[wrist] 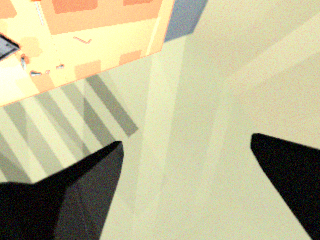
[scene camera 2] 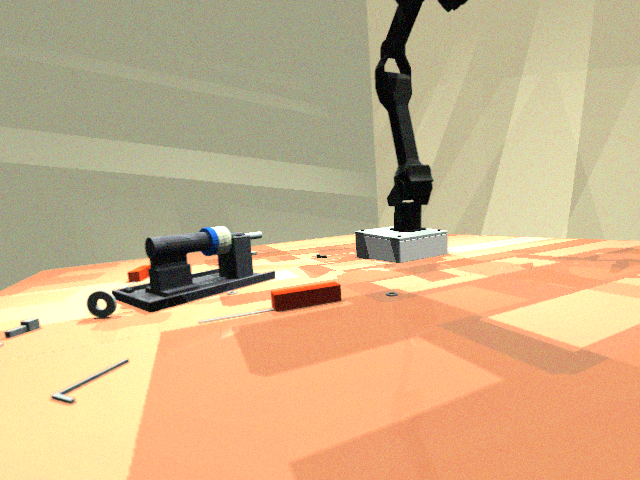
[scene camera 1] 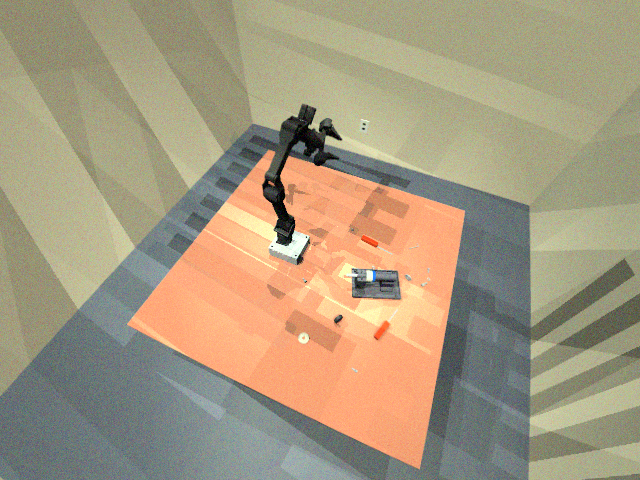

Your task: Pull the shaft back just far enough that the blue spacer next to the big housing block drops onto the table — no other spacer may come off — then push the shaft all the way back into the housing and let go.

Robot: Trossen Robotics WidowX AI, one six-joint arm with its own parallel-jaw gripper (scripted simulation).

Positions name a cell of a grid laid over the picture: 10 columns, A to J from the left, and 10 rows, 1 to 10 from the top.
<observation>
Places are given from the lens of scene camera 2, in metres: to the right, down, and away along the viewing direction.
red-handled screwdriver (scene camera 2: E7): -0.04, 0.07, 0.40
housing block (scene camera 2: C6): -0.24, 0.07, 0.50
The marked spots on the red-handled screwdriver and the housing block are 0.22 m apart.
</observation>
